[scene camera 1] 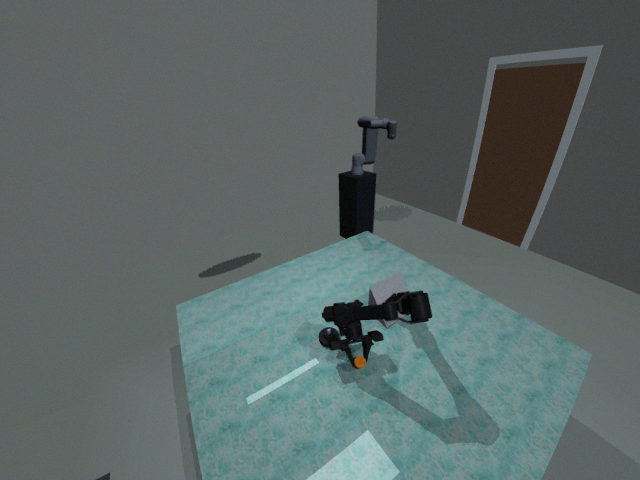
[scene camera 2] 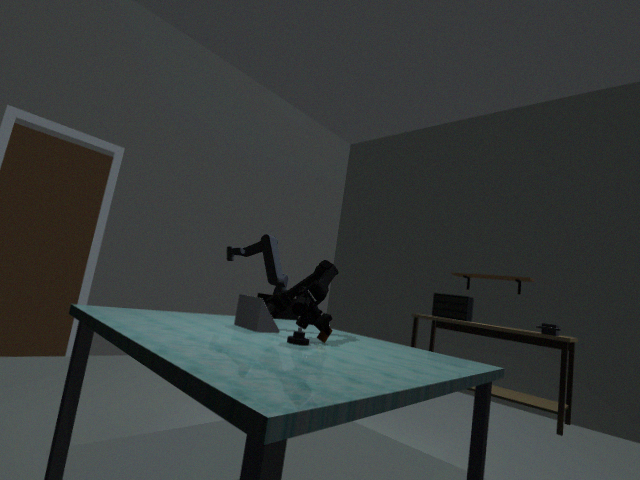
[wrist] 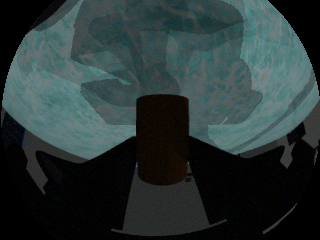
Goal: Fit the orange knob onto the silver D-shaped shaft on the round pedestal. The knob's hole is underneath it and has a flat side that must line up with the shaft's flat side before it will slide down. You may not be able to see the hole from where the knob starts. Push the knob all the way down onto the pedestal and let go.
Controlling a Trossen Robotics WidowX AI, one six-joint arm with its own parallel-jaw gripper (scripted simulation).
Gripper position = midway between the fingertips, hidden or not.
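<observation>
I can see my gripper (scene camera 1: 359, 364), and there's my gripper (wrist: 161, 141) as well.
</observation>
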